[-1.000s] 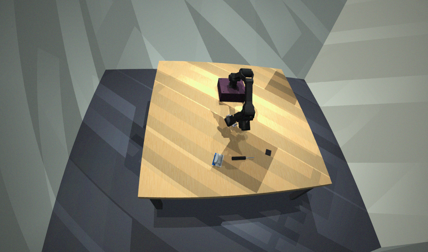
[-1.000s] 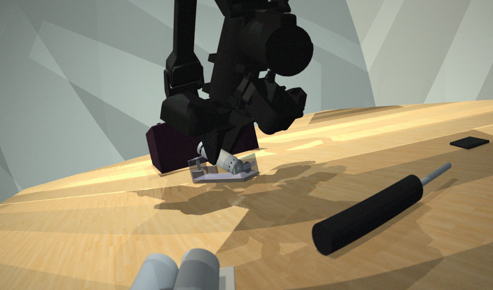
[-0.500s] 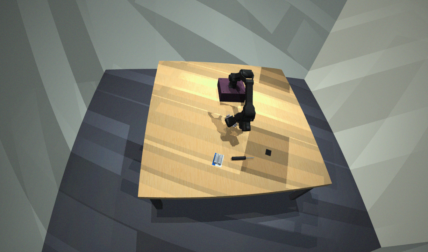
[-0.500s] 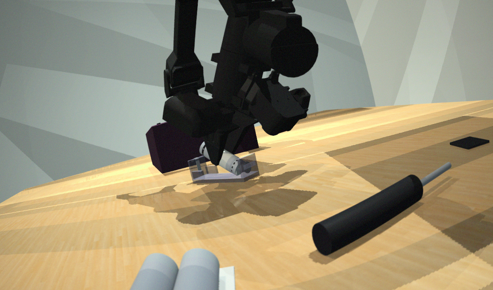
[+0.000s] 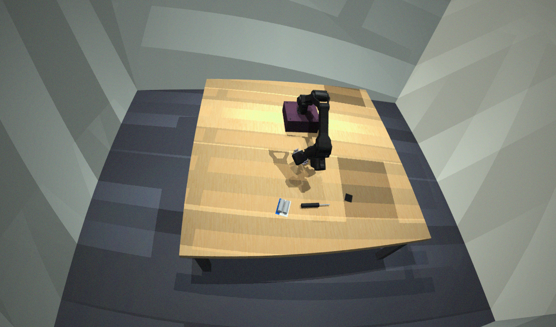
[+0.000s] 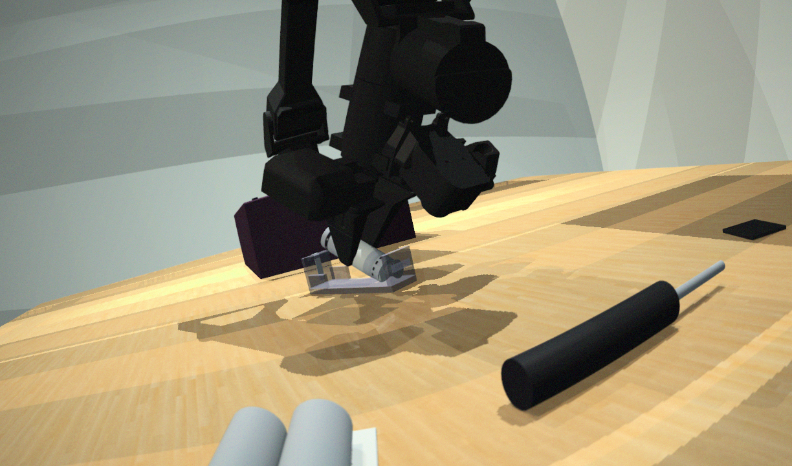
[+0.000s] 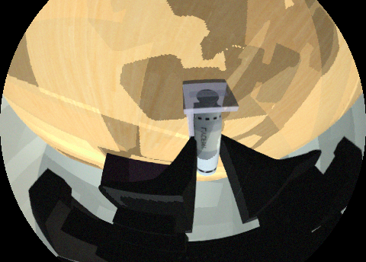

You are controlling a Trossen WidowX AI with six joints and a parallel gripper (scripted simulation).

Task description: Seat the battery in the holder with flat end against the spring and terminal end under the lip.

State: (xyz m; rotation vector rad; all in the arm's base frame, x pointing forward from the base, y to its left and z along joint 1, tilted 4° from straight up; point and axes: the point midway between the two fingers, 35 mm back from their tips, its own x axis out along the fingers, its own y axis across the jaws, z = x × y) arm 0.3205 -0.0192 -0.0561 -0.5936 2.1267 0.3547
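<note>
My gripper tip is 1 cm below the battery. Round my gripper tip: black square (25 cm ahead, 24 cm to the left, 2 cm below); then black-handled screwdriver (30 cm ahead, 6 cm to the left, 1 cm below).
</note>
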